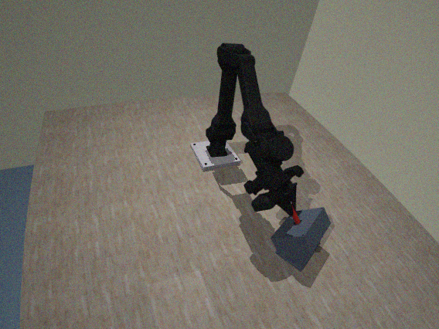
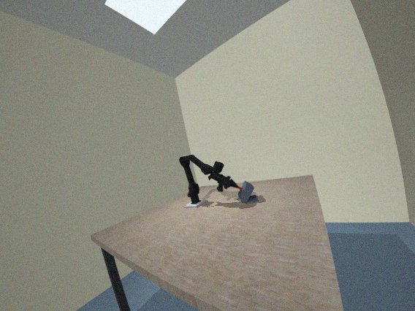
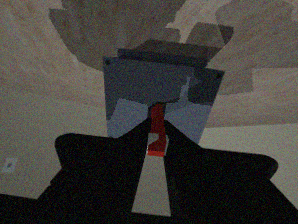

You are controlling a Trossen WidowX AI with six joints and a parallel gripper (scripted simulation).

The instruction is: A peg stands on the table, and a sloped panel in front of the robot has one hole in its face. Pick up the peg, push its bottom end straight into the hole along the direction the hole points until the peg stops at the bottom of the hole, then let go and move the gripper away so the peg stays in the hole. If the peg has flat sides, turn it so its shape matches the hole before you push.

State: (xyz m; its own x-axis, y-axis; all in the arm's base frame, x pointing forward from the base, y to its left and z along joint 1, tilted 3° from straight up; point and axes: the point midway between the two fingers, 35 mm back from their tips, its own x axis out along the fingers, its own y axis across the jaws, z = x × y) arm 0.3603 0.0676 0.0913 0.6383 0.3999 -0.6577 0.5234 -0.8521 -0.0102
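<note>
My gripper tip is now 4 cm short of the sloped panel, 2 cm to the right of it and 4 cm above it. Also, from my gripper tip: peg 1 cm behind, 1 cm to the right, 1 cm above.
</note>
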